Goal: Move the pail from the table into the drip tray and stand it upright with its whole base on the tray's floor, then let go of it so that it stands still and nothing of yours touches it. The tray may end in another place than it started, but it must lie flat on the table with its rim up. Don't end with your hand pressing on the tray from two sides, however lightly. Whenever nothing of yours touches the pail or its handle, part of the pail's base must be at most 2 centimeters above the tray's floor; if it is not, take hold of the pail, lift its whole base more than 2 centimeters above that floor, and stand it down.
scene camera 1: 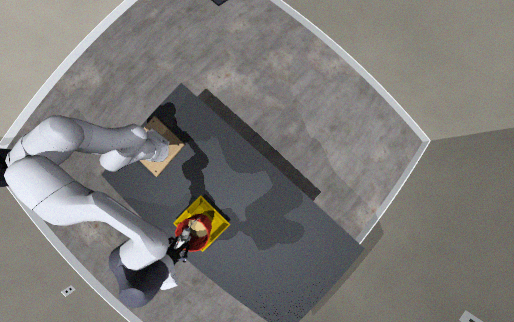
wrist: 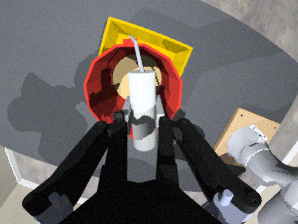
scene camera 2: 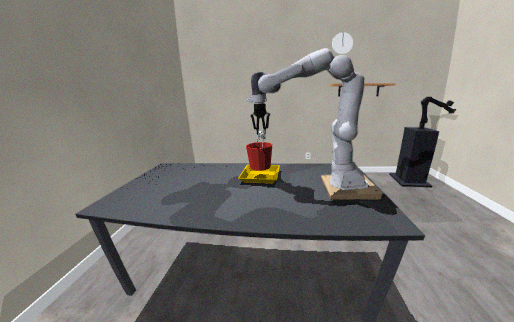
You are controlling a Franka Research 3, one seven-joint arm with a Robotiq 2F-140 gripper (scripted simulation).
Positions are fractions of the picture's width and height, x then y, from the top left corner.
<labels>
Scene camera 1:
red pail: 0.39,0.73
yellow drip tray: 0.39,0.64
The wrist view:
my gripper: 0.48,0.46
yellow drip tray: 0.39,0.14
</labels>
